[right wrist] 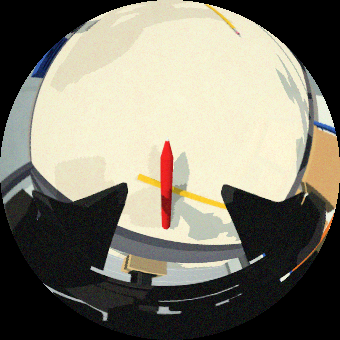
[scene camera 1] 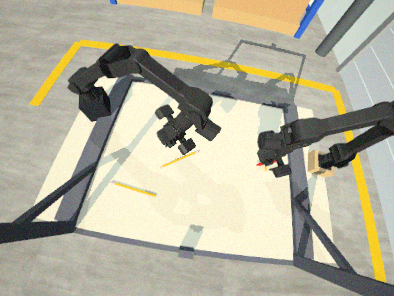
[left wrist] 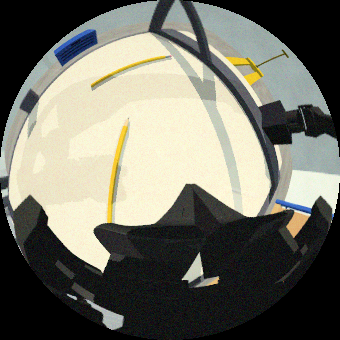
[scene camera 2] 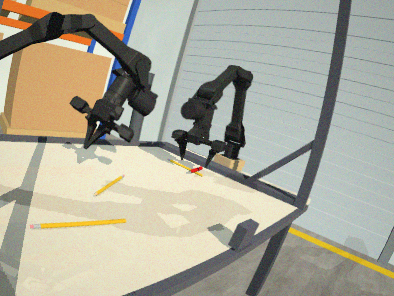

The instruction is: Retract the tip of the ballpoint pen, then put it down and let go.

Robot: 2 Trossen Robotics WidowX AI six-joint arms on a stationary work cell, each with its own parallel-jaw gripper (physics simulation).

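Places are measured from the left arm's base along level axes (x ahead, y left, z up), in metres.
Where they show: left gripper, between the fingertips: (left wrist: 189, 187) (scene camera 2: 84, 148); right gripper, between the fingertips: (right wrist: 176, 188) (scene camera 2: 193, 163); left arm's base, origin of its link: (scene camera 1: 90, 96) (left wrist: 287, 121); right arm's base, origin of its link: (right wrist: 141, 273) (scene camera 1: 324, 162) (scene camera 2: 230, 157).
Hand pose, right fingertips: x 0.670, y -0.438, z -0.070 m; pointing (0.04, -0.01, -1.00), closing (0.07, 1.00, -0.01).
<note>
Things, the pixels of their top centre, and the offset from my right fingertips. "spot": a spot on its surface instead.
- red ballpoint pen, centre of its top: (right wrist: 165, 202) (scene camera 2: 197, 166) (scene camera 1: 269, 161) dx +0.025, dy -0.010, dz -0.013 m
- short yellow pencil, centre of its top: (left wrist: 112, 177) (scene camera 2: 110, 182) (scene camera 1: 179, 158) dx -0.358, dy +0.107, dz -0.028 m
- wooden block, a spot on its surface: (scene camera 2: 229, 161) (scene camera 1: 313, 167) spot: dx +0.214, dy -0.096, dz +0.003 m
- grey block, centre of its top: (scene camera 2: 248, 222) (scene camera 1: 186, 253) dx -0.421, dy -0.237, dz +0.021 m
The red ballpoint pen (right wrist: 166, 184) (scene camera 2: 196, 169) (scene camera 1: 260, 164) lies on the table near its right edge, crossing over a yellow pencil (right wrist: 196, 196) (scene camera 2: 181, 165). A small pale tip shows at its pointed end in the right wrist view. My right gripper (right wrist: 176, 188) (scene camera 2: 195, 161) (scene camera 1: 271, 165) is open and hangs low over the pen, one finger on each side, not touching it. My left gripper (scene camera 2: 87, 144) (left wrist: 189, 187) (scene camera 1: 180, 143) is shut and empty, above the middle back of the table.
A short yellow pencil (scene camera 1: 180, 158) (scene camera 2: 108, 185) (left wrist: 115, 168) lies below the left gripper. A longer one (scene camera 1: 134, 188) (scene camera 2: 87, 223) (left wrist: 129, 67) lies front left. A wooden block (scene camera 1: 314, 164) (scene camera 2: 229, 161) bears the right arm's base. A grey block (scene camera 1: 187, 252) (scene camera 2: 243, 235) sits on the front edge.
</note>
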